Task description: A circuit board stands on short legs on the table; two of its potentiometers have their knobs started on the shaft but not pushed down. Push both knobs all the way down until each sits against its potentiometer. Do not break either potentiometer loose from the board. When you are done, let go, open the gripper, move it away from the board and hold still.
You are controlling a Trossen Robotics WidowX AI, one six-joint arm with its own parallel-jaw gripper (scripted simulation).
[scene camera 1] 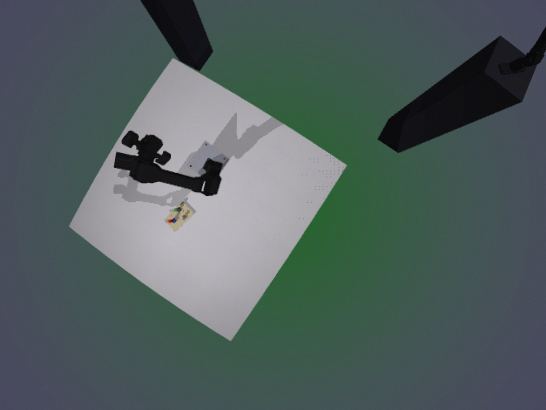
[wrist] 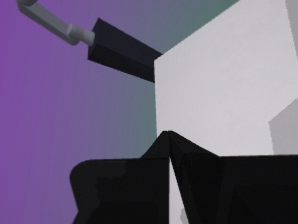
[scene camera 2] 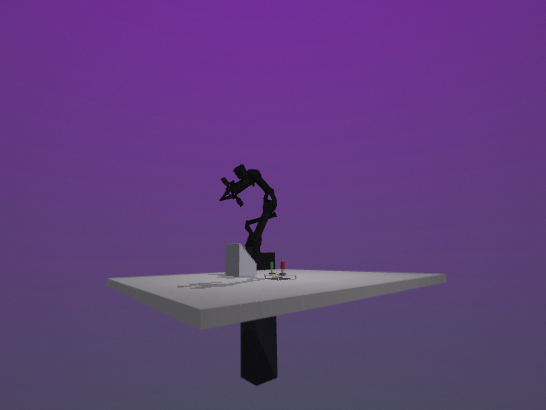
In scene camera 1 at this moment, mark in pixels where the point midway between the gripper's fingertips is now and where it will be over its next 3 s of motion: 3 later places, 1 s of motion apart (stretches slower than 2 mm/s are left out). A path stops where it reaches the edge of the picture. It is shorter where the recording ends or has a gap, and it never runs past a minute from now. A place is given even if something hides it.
My gripper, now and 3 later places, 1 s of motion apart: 149, 137; 153, 192; 178, 218; 180, 218
